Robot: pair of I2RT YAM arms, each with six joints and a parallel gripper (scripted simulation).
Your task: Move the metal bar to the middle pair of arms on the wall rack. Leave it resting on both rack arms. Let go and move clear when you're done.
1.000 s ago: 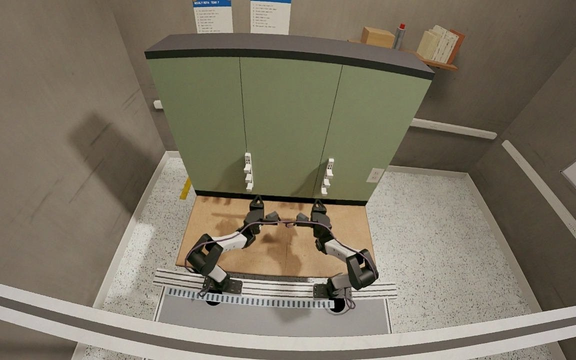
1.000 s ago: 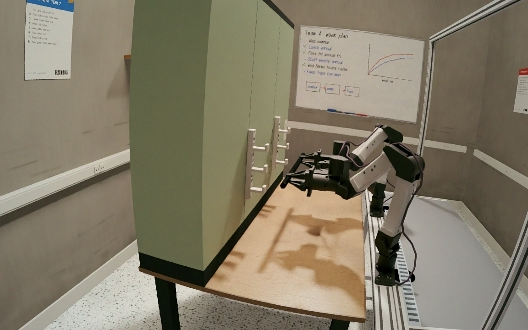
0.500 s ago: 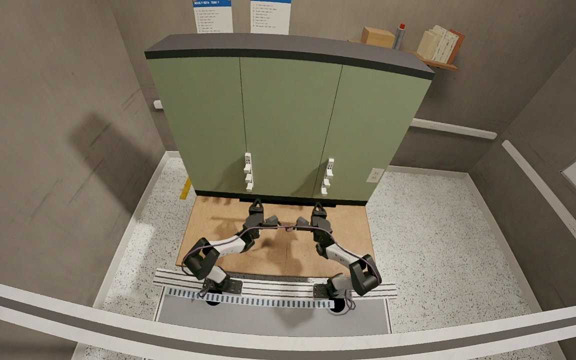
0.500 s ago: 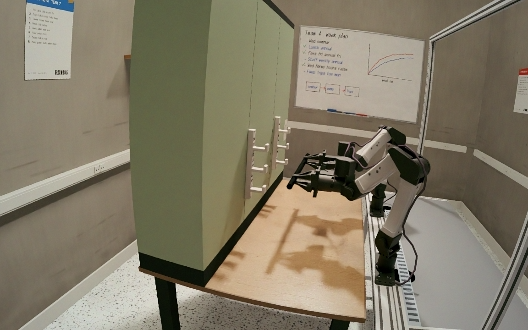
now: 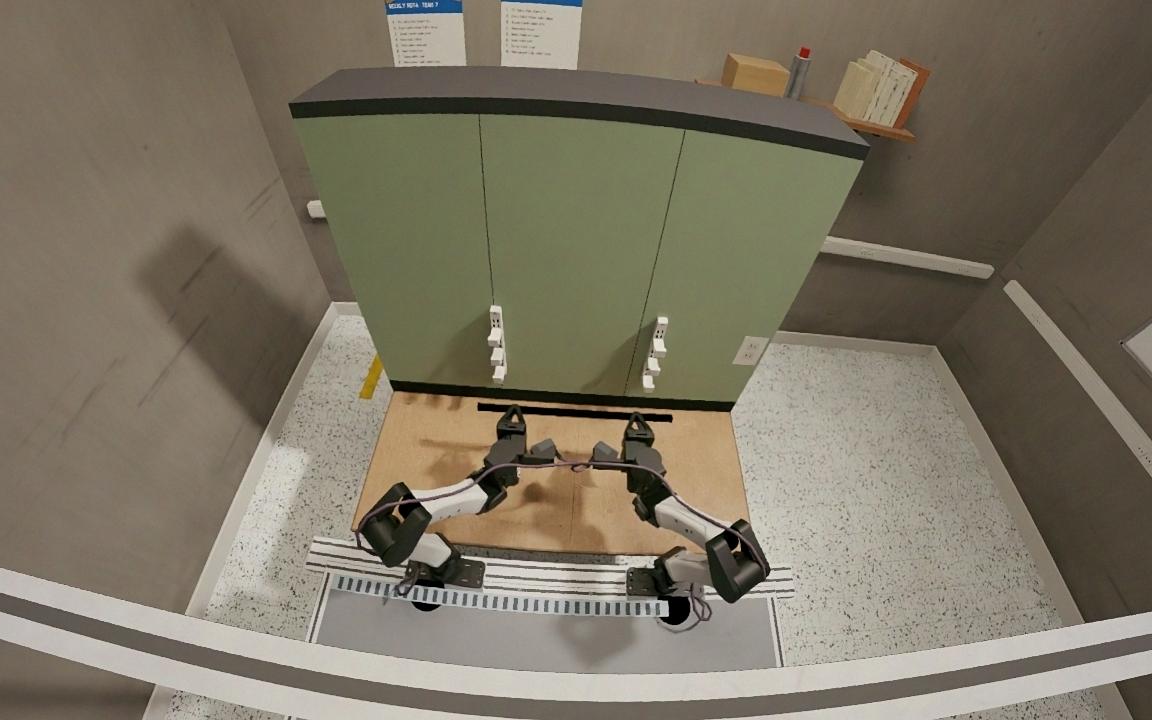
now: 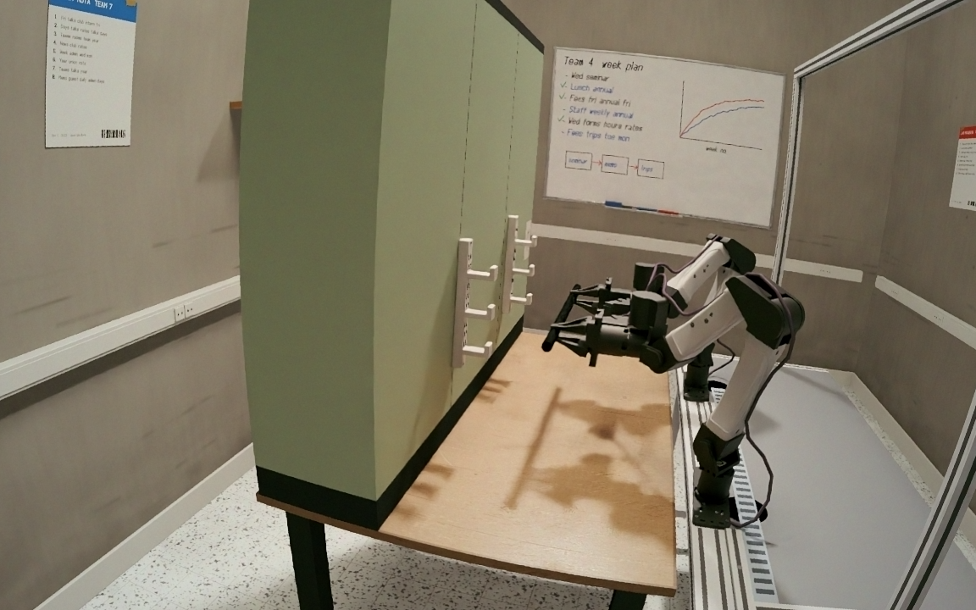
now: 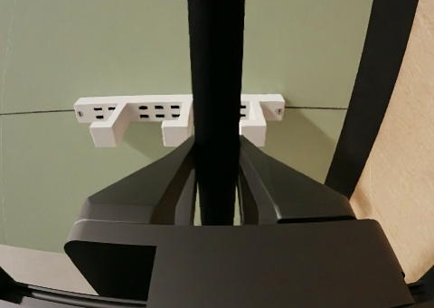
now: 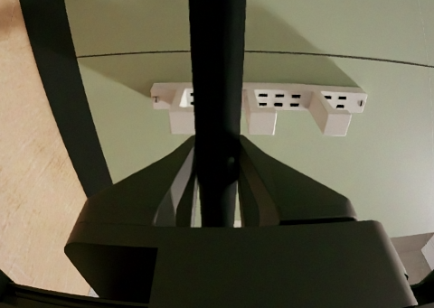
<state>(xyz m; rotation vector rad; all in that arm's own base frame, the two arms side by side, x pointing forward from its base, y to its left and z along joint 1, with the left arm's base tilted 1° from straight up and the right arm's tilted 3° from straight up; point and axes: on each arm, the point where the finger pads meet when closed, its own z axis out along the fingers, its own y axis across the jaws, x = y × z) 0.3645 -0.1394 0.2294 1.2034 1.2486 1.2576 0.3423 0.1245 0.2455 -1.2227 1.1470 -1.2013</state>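
Right now my left hand is 15 cm to the left of the black metal bar. Also, from my left hand: wall socket: 19 cm ahead, 62 cm to the right, 7 cm above; black base strip: 18 cm ahead, 11 cm to the right, 20 cm below; green wall panel: 30 cm ahead, 11 cm to the right, 22 cm above.
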